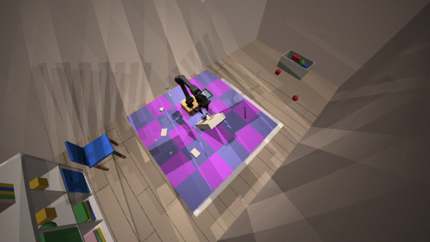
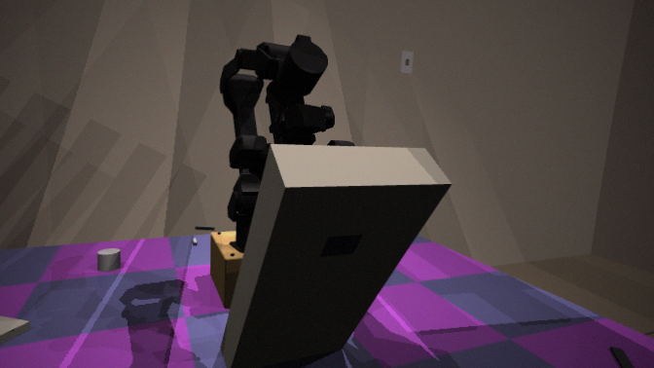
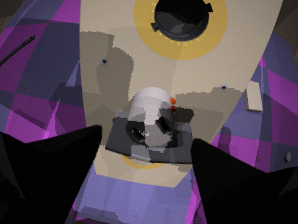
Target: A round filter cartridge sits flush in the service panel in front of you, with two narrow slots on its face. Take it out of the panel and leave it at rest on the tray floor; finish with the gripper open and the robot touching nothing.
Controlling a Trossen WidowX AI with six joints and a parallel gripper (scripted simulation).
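Now: gripper tip 20 mm short of the round grey filter cartridge, 10 mm to the left of it and 50 mm above it. Round my gripper tip: tan service panel 60 mm ahead, 20 mm to the right, 70 mm below; then grey tray 290 mm behind, 330 mm to the left, 230 mm below.
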